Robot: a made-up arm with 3 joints.
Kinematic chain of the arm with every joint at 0, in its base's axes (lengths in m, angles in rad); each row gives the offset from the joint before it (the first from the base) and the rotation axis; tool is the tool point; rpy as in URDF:
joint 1: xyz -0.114 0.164 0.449 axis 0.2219 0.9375 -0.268
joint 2: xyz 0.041 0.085 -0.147 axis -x
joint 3: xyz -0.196 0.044 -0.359 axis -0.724 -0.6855 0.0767
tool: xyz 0.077 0.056 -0.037 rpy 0 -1.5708 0
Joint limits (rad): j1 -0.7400..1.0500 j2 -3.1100..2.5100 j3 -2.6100..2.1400
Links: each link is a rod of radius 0.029 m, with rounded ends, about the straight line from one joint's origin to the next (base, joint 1, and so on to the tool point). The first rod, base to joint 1, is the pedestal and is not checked.
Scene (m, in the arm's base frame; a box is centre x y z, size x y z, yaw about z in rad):
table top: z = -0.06
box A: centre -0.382 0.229 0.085 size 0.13 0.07 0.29 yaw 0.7
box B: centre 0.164 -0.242 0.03 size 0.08 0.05 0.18 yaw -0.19
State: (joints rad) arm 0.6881 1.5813 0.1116
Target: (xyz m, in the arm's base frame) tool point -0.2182 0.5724 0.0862
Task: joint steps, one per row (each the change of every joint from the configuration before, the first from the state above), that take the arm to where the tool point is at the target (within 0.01 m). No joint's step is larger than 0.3 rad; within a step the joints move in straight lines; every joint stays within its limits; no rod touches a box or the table.
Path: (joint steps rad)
1: 0.1206 -0.2797 0.2088
2: 0.1207 -0.2796 0.2088
3: 0.1206 -0.2797 0.2088
4: 0.0000 -0.2866 0.1600
5: 0.0000 -0.2865 0.1601
6: 0.0000 -0.2866 0.1600
7: -0.2979 -0.1853 -0.1663
8: -0.2979 -0.1852 -0.1662
9: -0.2980 -0.1853 -0.1663

